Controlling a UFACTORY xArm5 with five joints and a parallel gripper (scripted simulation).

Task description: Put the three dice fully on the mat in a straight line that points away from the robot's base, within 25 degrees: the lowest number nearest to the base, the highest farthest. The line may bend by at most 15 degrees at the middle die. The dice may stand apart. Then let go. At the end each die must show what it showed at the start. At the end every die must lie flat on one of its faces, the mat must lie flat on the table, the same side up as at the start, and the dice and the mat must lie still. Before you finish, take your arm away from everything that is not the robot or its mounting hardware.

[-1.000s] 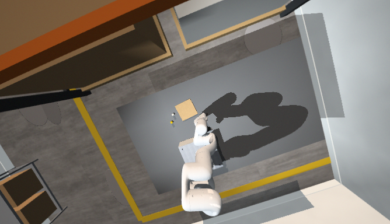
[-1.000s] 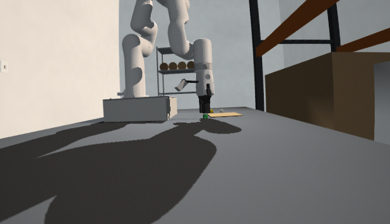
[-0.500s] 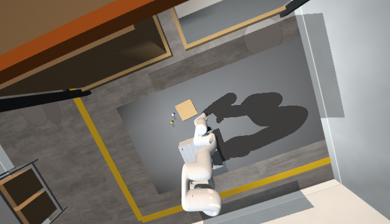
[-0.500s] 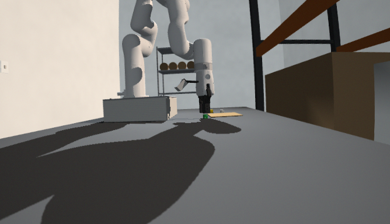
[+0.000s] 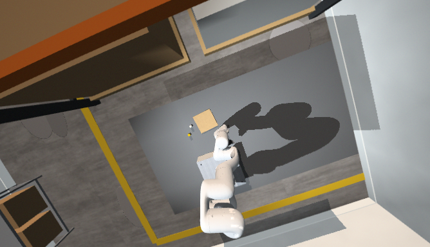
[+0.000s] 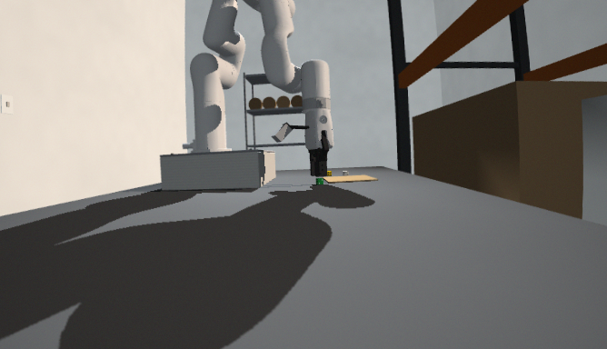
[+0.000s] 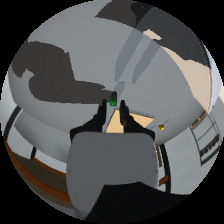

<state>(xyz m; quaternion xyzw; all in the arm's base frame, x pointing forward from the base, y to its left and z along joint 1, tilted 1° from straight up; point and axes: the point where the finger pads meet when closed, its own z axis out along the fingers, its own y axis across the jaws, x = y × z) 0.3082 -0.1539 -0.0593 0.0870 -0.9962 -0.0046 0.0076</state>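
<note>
The green die is 30 mm below my hand. The rest, counted from my hand: yellow die (240 mm to the left, 80 mm ahead, 30 mm below); then white die (190 mm to the left, 130 mm ahead, 30 mm below); then tan mat (100 mm ahead, 80 mm to the left, 40 mm below).
</note>
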